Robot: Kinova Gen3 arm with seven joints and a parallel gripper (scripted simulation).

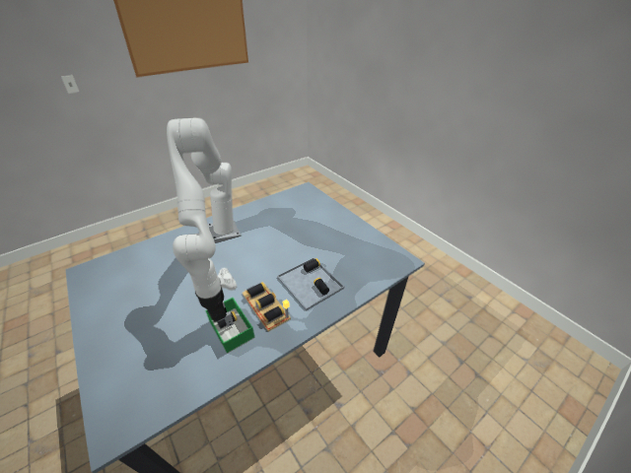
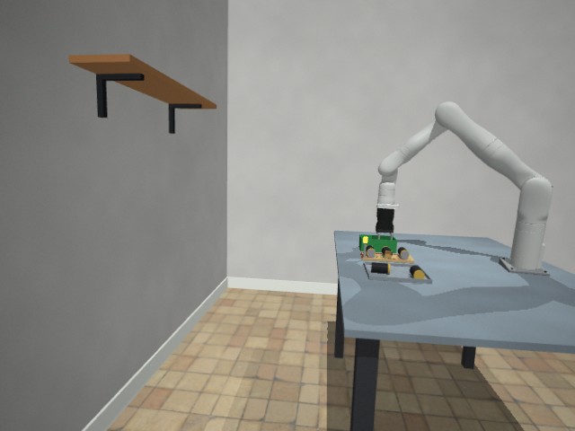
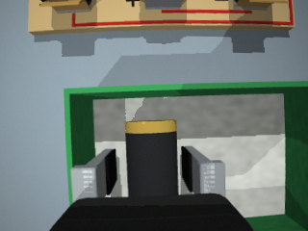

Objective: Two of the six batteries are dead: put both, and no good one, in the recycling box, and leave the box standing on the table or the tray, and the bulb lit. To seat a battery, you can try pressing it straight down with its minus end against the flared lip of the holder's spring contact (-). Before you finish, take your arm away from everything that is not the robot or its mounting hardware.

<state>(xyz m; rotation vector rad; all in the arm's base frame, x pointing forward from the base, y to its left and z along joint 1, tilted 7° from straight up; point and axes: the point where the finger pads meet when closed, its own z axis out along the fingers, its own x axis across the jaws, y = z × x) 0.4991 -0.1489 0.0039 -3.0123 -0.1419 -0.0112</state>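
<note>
Right now my hand is 3 cm short of the green recycling box and 2 cm above it. From my hand the other things lie so: grey tray: 34 cm to the left, 3 cm below, 2 cm behind.
</note>
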